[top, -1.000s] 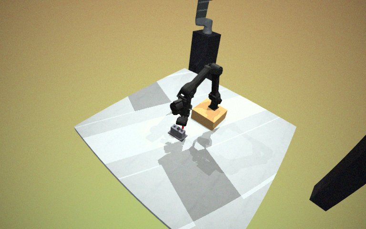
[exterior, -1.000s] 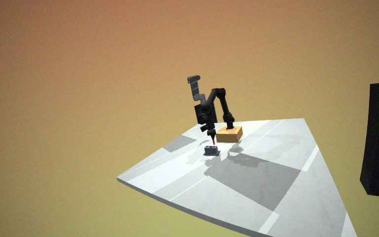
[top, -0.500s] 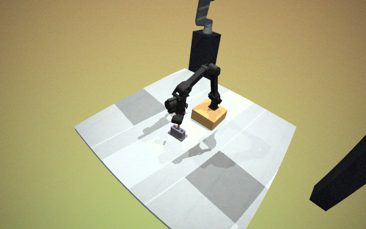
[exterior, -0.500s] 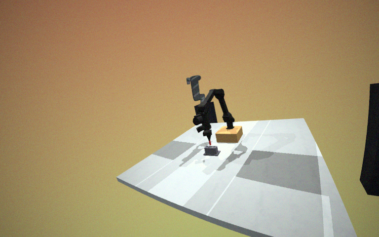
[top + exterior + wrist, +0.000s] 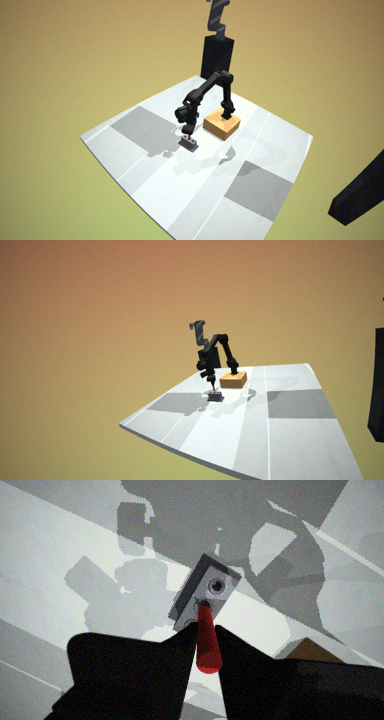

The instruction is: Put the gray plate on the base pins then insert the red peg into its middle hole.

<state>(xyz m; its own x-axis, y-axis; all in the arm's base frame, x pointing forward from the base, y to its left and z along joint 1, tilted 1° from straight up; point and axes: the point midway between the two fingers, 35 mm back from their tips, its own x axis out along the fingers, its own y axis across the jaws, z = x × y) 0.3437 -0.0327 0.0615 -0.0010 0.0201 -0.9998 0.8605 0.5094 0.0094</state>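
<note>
Now: the red peg right at my gripper tip. Also, from my gripper tip: gray plate: 70 mm below; then dark flat base: 110 mm below.
</note>
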